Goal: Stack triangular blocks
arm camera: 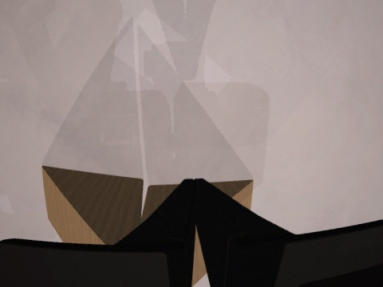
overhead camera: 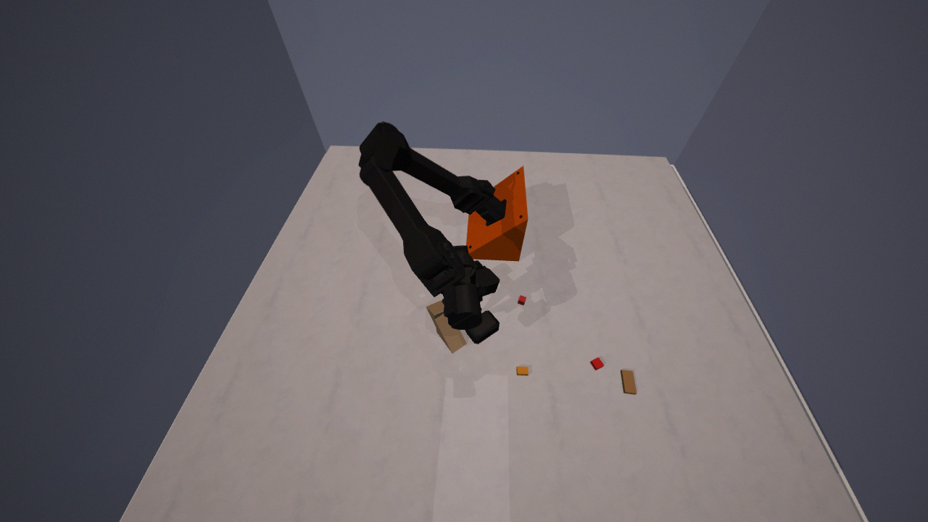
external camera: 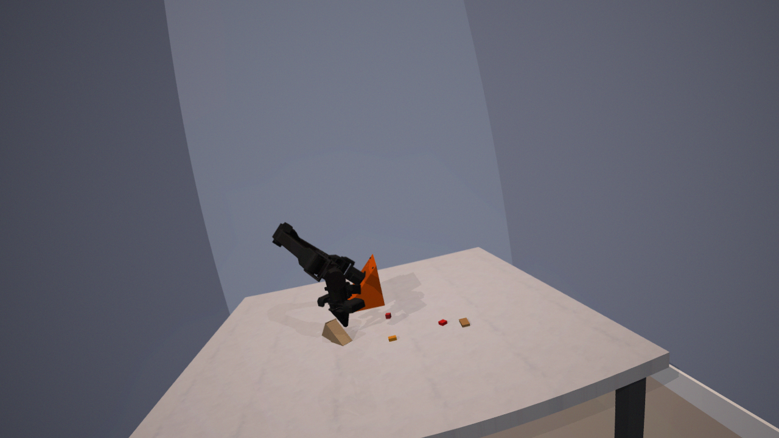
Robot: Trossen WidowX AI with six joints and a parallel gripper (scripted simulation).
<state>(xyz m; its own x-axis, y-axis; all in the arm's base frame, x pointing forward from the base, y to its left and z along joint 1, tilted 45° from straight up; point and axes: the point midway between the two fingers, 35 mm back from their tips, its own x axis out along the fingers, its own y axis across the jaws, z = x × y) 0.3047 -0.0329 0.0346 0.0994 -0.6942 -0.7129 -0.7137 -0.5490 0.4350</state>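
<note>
Now: gripper tip 3 cm to the left of the triangular block, 2 cm short of it and 2 cm above it. The rest, counted from my gripper tip: small orange piece (15 cm to the left, 9 cm ahead, 3 cm below); flat tan piece (37 cm to the left, 8 cm ahead, 3 cm below).
</note>
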